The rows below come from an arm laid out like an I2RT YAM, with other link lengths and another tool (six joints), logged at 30 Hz.
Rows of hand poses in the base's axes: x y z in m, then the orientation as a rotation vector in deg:
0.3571, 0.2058, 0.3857, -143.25, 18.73, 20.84
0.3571, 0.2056, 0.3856, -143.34, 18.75, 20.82
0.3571, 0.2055, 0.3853, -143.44, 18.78, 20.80
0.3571, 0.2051, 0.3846, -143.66, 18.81, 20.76
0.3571, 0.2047, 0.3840, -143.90, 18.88, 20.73
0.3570, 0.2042, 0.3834, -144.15, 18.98, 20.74
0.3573, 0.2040, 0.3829, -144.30, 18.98, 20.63
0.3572, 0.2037, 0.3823, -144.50, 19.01, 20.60
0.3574, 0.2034, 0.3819, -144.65, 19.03, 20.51
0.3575, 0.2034, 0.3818, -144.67, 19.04, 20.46
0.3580, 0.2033, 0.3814, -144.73, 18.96, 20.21
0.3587, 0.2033, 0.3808, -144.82, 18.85, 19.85
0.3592, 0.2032, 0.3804, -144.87, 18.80, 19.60
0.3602, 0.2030, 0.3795, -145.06, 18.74, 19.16
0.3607, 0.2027, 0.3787, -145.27, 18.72, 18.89
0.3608, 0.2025, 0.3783, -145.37, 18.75, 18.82
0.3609, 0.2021, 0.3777, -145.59, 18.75, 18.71
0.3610, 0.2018, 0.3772, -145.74, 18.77, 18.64
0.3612, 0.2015, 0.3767, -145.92, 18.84, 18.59
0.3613, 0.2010, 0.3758, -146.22, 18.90, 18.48
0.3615, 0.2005, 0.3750, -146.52, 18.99, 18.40
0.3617, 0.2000, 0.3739, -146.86, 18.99, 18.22
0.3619, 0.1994, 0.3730, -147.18, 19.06, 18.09
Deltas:
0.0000, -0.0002, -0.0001, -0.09, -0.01, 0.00
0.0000, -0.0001, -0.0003, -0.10, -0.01, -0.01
0.0000, -0.0004, -0.0007, -0.22, -0.02, 0.01
0.0000, -0.0004, -0.0006, -0.25, -0.01, -0.01
-0.0001, -0.0005, -0.0006, -0.26, 0.03, -0.02
0.0003, -0.0002, -0.0005, -0.14, -0.08, 0.01
-0.0001, -0.0003, -0.0006, -0.20, -0.01, 0.01
0.0002, -0.0003, -0.0004, -0.15, -0.06, 0.00
0.0001, 0.0000, -0.0001, -0.02, -0.03, -0.01
0.0005, -0.0001, -0.0004, -0.04, -0.20, 0.01
0.0007, 0.0000, -0.0006, -0.06, -0.28, 0.01
0.0005, -0.0001, -0.0004, -0.04, -0.19, -0.01
0.0010, -0.0002, -0.0009, -0.17, -0.33, -0.02
0.0005, -0.0003, -0.0008, -0.20, -0.20, -0.01
0.0001, -0.0002, -0.0004, -0.10, -0.04, -0.02
0.0001, -0.0004, -0.0006, -0.21, -0.08, 0.02
0.0001, -0.0003, -0.0005, -0.15, -0.04, 0.00
0.0002, -0.0003, -0.0005, -0.19, -0.02, -0.03
0.0001, -0.0005, -0.0009, -0.30, -0.06, -0.01
0.0002, -0.0005, -0.0008, -0.31, -0.03, -0.02
0.0002, -0.0005, -0.0011, -0.33, -0.12, 0.03
0.0002, -0.0006, -0.0009, -0.32, -0.07, -0.02

